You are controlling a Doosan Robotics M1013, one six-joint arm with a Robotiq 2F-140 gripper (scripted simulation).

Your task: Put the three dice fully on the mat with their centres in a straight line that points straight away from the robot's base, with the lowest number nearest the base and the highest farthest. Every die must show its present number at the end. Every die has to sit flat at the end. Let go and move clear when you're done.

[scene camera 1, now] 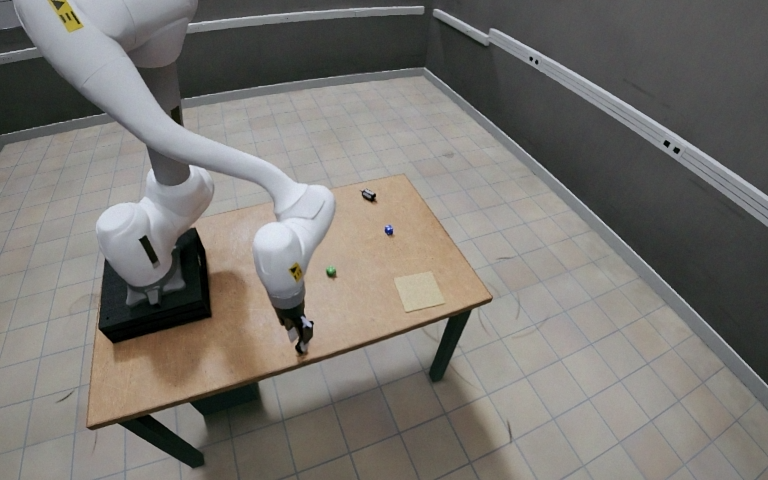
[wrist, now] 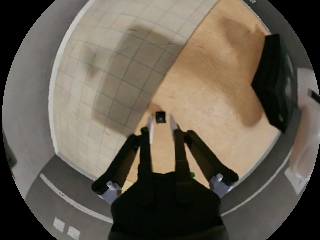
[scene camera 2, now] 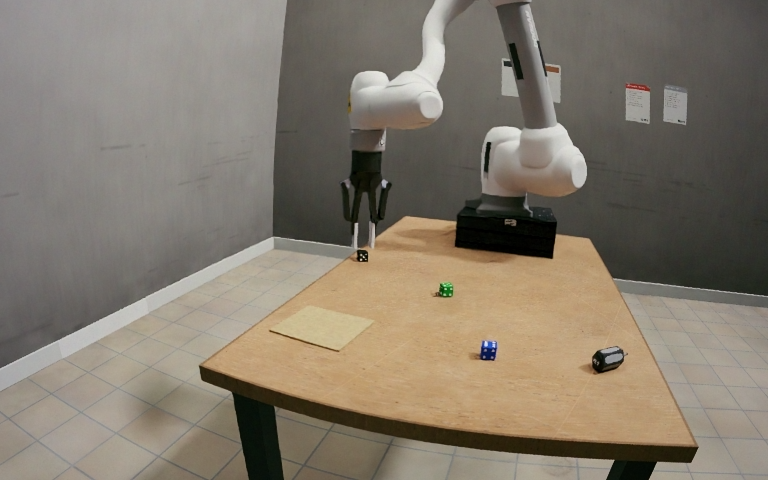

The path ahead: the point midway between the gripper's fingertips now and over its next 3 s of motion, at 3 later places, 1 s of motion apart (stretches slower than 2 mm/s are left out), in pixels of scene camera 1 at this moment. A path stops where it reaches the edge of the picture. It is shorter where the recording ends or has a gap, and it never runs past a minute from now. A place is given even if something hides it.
My gripper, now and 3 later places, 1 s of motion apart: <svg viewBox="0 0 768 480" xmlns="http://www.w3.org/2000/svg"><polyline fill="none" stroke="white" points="299,343 301,347 298,336 351,312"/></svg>
